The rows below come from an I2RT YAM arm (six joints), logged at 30 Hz.
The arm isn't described. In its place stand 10 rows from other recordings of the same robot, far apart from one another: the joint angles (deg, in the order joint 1, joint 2, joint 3, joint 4, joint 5, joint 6), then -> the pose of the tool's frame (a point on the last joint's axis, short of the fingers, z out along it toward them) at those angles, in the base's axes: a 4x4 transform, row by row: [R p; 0 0 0 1], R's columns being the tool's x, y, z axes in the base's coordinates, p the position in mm.
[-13.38, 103.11, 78.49, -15.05, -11.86, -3.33] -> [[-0.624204 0.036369 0.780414 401.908], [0.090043 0.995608 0.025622 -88.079], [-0.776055 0.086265 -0.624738 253.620], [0 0 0 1]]
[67.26, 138.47, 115.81, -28.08, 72.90, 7.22] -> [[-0.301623 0.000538 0.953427 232.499], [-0.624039 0.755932 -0.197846 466.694], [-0.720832 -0.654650 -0.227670 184.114], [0 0 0 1]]
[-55.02, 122.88, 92.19, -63.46, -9.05, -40.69] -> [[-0.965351 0.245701 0.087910 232.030], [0.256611 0.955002 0.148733 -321.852], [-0.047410 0.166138 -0.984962 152.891], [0 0 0 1]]
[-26.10, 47.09, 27.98, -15.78, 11.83, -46.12] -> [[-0.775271 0.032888 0.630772 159.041], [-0.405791 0.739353 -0.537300 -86.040], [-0.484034 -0.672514 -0.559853 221.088], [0 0 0 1]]
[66.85, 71.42, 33.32, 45.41, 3.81, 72.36] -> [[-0.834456 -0.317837 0.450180 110.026], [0.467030 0.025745 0.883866 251.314], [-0.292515 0.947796 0.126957 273.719], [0 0 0 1]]
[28.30, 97.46, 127.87, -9.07, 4.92, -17.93] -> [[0.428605 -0.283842 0.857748 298.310], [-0.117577 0.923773 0.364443 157.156], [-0.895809 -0.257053 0.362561 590.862], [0 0 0 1]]
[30.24, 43.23, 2.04, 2.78, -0.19, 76.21] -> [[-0.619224 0.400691 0.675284 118.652], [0.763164 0.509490 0.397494 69.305], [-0.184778 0.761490 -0.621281 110.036], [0 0 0 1]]
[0.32, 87.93, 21.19, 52.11, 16.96, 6.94] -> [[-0.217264 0.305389 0.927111 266.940], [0.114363 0.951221 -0.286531 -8.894], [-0.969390 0.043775 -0.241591 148.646], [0 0 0 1]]
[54.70, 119.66, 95.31, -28.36, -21.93, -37.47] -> [[0.175234 -0.984325 0.019956 256.942], [-0.729092 -0.116122 0.674493 385.902], [-0.661602 -0.132744 -0.738012 211.412], [0 0 0 1]]
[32.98, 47.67, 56.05, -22.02, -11.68, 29.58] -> [[-0.516651 -0.509470 0.688122 148.458], [0.241017 0.684656 0.687864 104.928], [-0.821573 0.521235 -0.230938 378.064], [0 0 0 1]]
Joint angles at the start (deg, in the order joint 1, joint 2, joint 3, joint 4, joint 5, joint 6):
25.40, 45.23, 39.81, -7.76, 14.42, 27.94
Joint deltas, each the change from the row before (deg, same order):
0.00, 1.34, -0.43, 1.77, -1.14, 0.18
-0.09, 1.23, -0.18, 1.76, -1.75, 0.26
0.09, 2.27, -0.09, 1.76, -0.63, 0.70
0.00, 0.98, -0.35, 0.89, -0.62, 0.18
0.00, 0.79, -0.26, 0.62, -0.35, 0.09
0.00, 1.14, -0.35, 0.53, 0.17, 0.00
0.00, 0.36, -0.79, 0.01, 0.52, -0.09
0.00, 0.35, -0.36, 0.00, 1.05, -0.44
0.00, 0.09, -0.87, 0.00, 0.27, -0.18
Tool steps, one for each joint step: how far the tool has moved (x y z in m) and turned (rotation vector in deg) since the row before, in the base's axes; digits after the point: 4 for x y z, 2 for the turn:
0.0048, 0.0030, -0.0035, 0.41, 0.15, 1.07
0.0043, 0.0029, -0.0017, 0.75, -0.09, 1.56
0.0073, 0.0042, -0.0046, 0.53, 0.77, 0.55
0.0031, 0.0019, -0.0038, 0.11, 0.50, 0.56
0.0024, 0.0014, -0.0032, -0.02, 0.45, 0.32
0.0033, 0.0015, -0.0051, -0.45, 0.85, -0.16
0.0006, -0.0001, -0.0061, -0.70, 0.95, -0.48
0.0009, -0.0003, -0.0034, -0.99, 0.41, -0.88
-0.0004, -0.0004, -0.0057, -0.65, 0.79, -0.20

